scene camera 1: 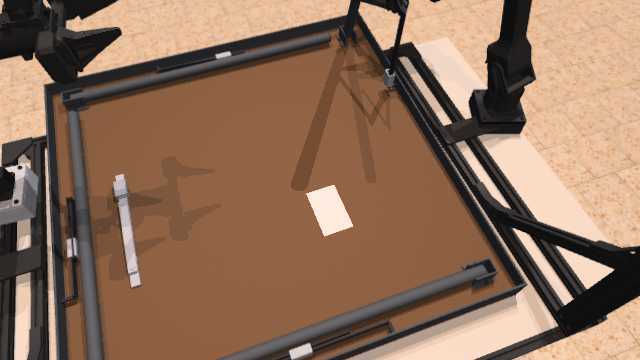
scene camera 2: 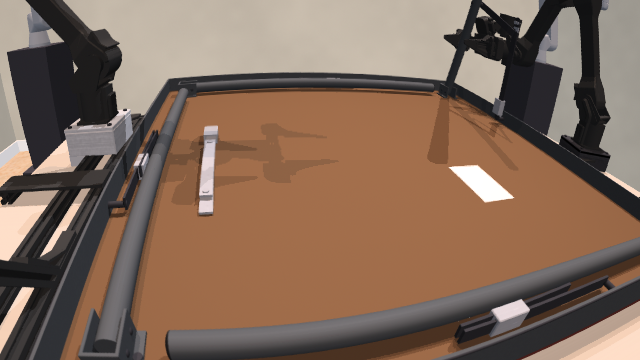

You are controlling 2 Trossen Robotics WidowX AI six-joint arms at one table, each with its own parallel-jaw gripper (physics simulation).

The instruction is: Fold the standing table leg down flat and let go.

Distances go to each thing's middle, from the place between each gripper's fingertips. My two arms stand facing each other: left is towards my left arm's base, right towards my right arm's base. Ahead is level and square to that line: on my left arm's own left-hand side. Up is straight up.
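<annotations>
White rectangle [scene camera 1: 329, 210]: 440 mm behind my right hand, 150 mm to the left of it, 180 mm below it. Pale bar [scene camera 1: 120, 185]: 400 mm behind my right hand, 530 mm to the left of it, 170 mm below it.
White rectangle: 190 mm behind my left hand, 270 mm to the right of it, 360 mm below it. Pale bar: 140 mm behind my left hand, 110 mm to the left of it, 350 mm below it.
</annotations>
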